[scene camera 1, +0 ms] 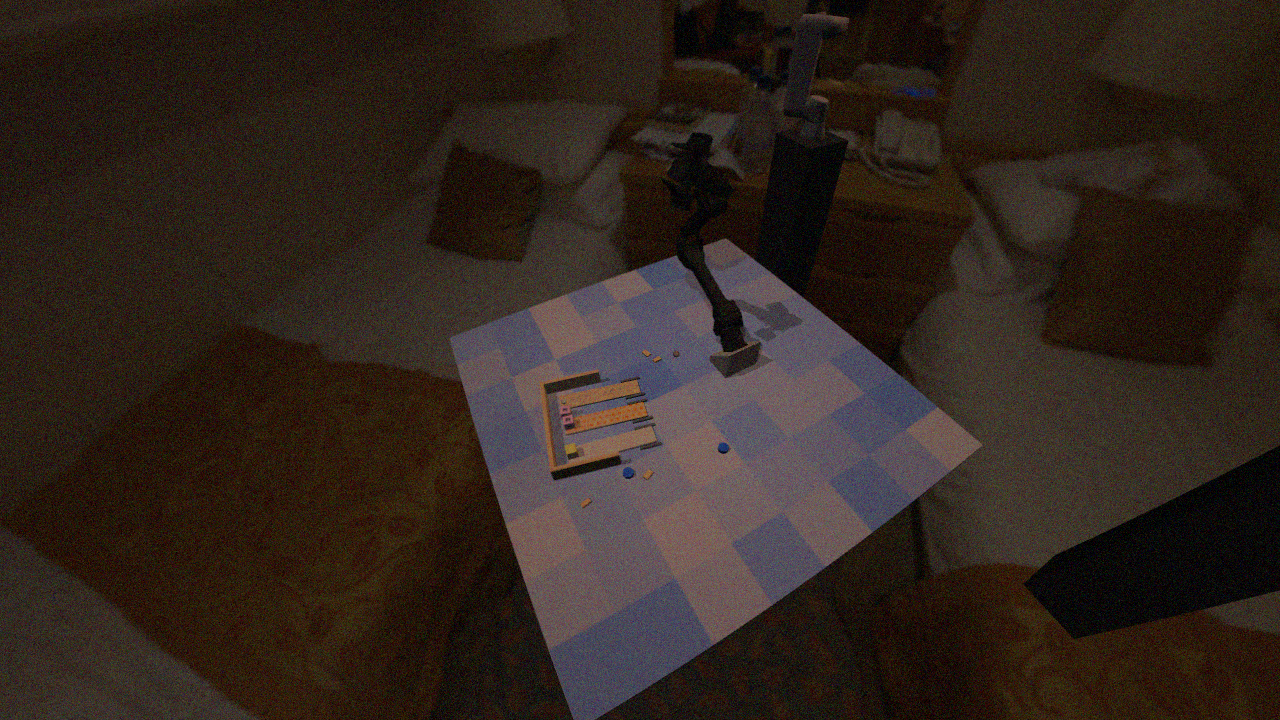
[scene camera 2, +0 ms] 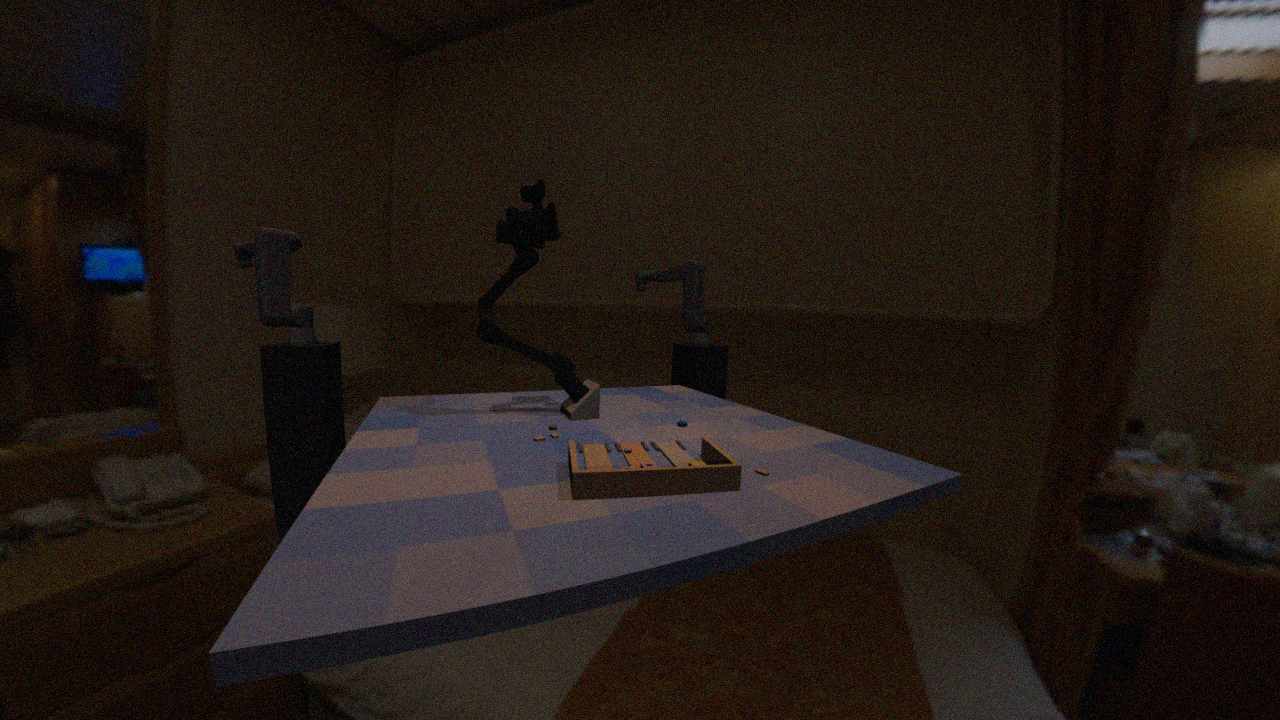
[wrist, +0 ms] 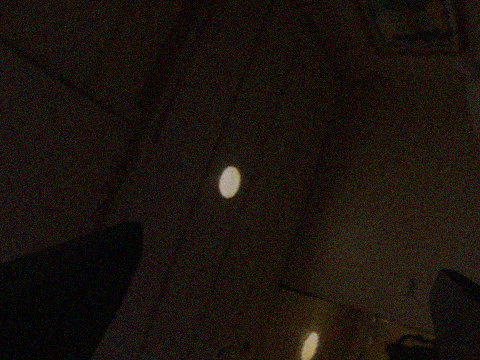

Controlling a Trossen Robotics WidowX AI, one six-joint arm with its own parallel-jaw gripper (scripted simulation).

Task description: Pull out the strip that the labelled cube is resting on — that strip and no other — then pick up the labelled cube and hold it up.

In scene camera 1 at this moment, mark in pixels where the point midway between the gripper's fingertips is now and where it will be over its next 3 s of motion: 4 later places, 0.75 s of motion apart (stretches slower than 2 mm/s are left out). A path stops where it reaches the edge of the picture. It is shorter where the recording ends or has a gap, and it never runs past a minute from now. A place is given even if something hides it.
My gripper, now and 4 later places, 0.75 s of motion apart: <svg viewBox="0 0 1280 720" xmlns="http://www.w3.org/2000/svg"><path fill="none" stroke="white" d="M667 161L639 315L640 361L634 393L636 400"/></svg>
